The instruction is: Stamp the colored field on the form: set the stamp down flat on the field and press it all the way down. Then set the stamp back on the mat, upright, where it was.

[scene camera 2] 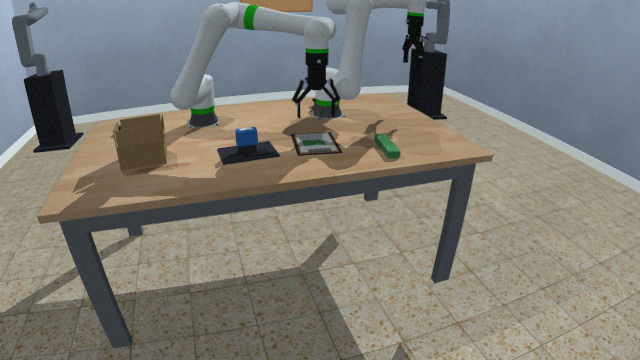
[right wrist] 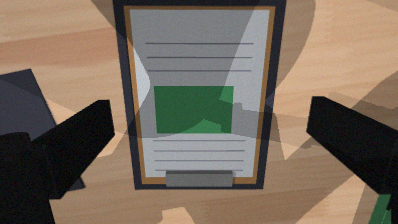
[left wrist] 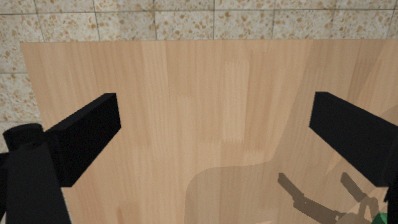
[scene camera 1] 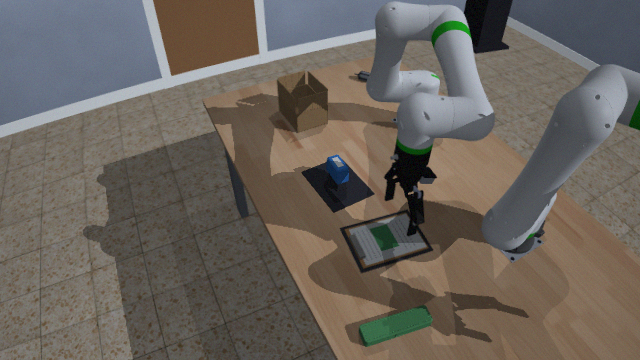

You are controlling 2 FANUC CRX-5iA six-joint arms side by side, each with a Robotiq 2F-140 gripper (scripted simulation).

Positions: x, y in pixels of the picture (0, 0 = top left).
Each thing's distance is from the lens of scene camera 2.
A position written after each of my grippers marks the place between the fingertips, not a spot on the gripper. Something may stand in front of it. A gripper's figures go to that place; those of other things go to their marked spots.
my right gripper (scene camera 2: 316, 116): 1.65 m
dark mat (scene camera 2: 229, 155): 1.56 m
cardboard box (scene camera 2: 141, 146): 1.56 m
form (scene camera 2: 305, 144): 1.64 m
